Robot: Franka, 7 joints.
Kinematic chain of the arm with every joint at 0, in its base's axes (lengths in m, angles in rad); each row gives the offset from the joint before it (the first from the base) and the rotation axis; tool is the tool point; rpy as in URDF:
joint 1: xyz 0 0 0.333 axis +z
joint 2: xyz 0 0 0 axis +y
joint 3: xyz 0 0 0.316 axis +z
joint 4: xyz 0.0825 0 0 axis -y
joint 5: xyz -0.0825 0 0.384 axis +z
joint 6: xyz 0 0 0 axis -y
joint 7: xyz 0.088 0 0 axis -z
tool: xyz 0 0 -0.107 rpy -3.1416 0 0
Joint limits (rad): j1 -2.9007..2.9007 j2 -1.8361..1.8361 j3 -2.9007..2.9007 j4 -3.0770..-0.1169 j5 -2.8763..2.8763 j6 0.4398..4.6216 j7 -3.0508..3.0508
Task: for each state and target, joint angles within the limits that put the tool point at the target. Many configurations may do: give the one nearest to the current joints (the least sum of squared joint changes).
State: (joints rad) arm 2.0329 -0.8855 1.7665 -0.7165 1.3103 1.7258 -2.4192
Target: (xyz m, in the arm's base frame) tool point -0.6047 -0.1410 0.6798
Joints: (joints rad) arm 1.3456 -0.6378 1.4333 -1.3998 1.1555 1.6774 -2.4192
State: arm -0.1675 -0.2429 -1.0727 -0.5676 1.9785 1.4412 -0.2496
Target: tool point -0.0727 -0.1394 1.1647
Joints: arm -0.1795 -0.2468 -1.0351 -0.4777 2.1082 1.9330 -0.2496
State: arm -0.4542 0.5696 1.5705 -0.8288 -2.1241 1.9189 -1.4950
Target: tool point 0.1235 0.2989 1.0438
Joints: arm -0.2412 -0.0083 1.7777 -0.8149 -1.9974 1.2214 -1.4950
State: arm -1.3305 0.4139 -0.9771 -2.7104 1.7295 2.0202 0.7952
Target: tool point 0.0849 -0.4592 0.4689
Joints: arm -0.9991 -0.2867 -0.5486 -2.4254 1.7376 1.7809 0.7952
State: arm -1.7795 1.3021 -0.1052 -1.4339 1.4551 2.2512 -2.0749
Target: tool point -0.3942 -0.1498 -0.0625
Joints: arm -1.9919 1.1483 -0.5901 -2.1246 1.4182 2.3020 -2.0749
